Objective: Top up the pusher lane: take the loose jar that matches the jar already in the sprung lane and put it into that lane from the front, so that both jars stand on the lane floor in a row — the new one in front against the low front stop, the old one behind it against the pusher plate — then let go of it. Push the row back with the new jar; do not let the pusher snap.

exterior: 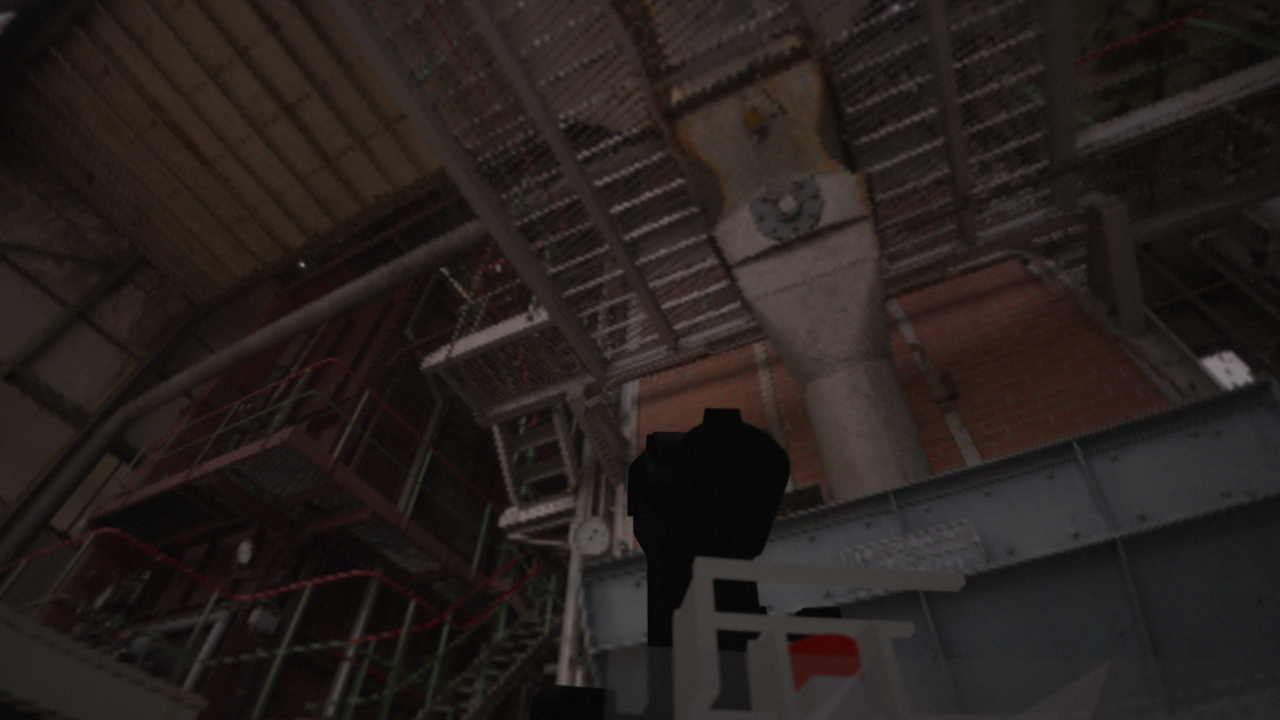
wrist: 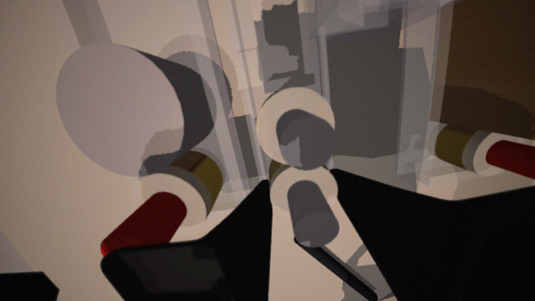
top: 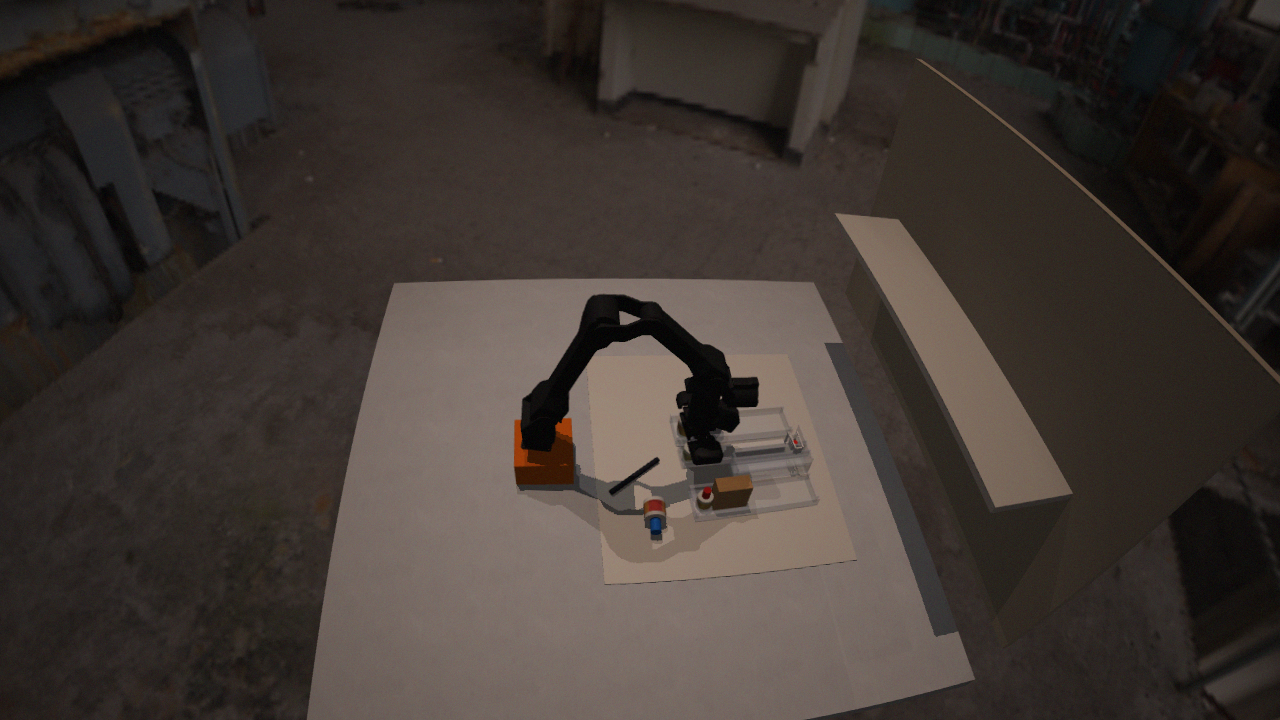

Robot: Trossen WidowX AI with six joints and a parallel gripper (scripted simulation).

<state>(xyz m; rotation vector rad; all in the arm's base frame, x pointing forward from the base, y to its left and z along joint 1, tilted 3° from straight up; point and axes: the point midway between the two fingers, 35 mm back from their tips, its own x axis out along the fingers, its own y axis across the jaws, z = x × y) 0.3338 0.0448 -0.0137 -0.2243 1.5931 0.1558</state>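
Now: the grey cylinder 9 cm to the left of my gripper tip and 4 cm ahead of it. Round my gripper tip: pusher plate 15 cm ahead, 2 cm above, 1 cm to the left; then brown box 11 cm to the right, 8 cm ahead, 1 cm above; then black rod 12 cm behind, 7 cm to the right, 2 cm below.
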